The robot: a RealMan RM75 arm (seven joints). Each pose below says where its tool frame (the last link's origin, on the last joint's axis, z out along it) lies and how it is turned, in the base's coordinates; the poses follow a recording.
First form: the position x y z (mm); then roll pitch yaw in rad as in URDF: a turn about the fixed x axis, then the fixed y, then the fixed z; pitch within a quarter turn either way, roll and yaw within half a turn.
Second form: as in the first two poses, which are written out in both.
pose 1, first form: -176.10 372.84 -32.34 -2.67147 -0.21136 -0.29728
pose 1, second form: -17.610 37.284 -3.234 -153.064 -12.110 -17.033
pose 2, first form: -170.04 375.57 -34.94 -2.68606 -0.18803 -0.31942
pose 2, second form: -17.004 37.557 -3.494 -153.900 -10.773 -18.301
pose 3, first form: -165.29 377.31 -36.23 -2.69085 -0.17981 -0.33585
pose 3, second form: -16.529 37.731 -3.623 -154.174 -10.302 -19.243
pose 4, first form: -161.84 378.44 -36.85 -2.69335 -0.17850 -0.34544
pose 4, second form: -16.184 37.844 -3.685 -154.318 -10.227 -19.792
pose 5, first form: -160.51 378.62 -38.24 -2.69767 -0.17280 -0.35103
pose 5, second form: -16.051 37.862 -3.824 -154.565 -9.901 -20.113
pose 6, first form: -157.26 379.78 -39.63 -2.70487 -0.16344 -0.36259
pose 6, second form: -15.726 37.978 -3.963 -154.978 -9.364 -20.775
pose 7, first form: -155.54 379.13 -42.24 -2.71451 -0.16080 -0.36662
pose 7, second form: -15.554 37.913 -4.224 -155.530 -9.213 -21.006
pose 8, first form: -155.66 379.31 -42.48 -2.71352 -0.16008 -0.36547
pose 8, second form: -15.566 37.931 -4.248 -155.473 -9.172 -20.940
